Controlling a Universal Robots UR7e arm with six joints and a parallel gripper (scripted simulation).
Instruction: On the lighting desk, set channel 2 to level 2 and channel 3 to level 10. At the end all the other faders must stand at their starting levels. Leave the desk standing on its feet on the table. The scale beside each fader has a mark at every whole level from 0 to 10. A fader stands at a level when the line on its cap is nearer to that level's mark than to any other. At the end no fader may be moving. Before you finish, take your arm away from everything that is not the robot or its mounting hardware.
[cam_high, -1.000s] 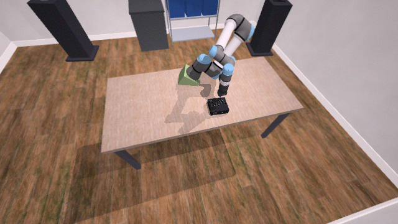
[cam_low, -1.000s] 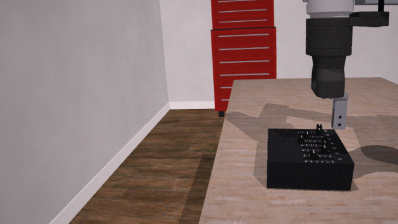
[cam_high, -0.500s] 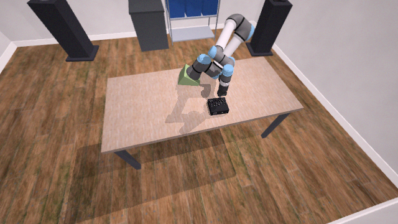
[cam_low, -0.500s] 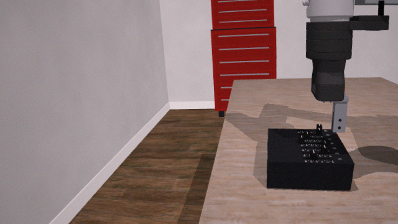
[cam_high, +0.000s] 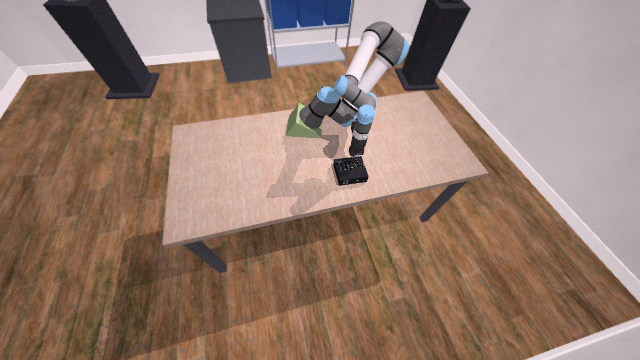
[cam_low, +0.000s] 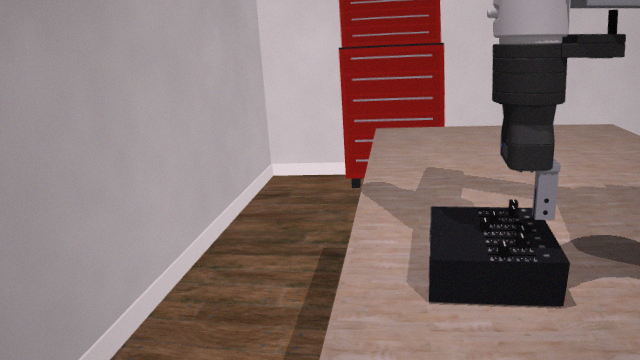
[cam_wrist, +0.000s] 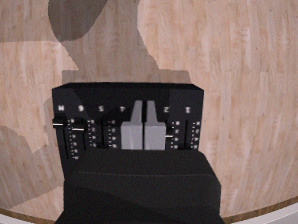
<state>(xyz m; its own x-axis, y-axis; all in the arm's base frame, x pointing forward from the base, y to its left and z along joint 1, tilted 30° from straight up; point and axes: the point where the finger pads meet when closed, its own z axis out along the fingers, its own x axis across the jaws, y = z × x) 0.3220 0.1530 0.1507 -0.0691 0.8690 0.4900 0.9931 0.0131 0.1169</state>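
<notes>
The channel 3 cap lies 3 cm below my hand and 2 cm ahead of it. The rest, counted from my hand: channel 2 fader 3 cm below, 2 cm to the left, 2 cm ahead; then channel 1 fader 5 cm to the left, 5 cm ahead, 3 cm below.
</notes>
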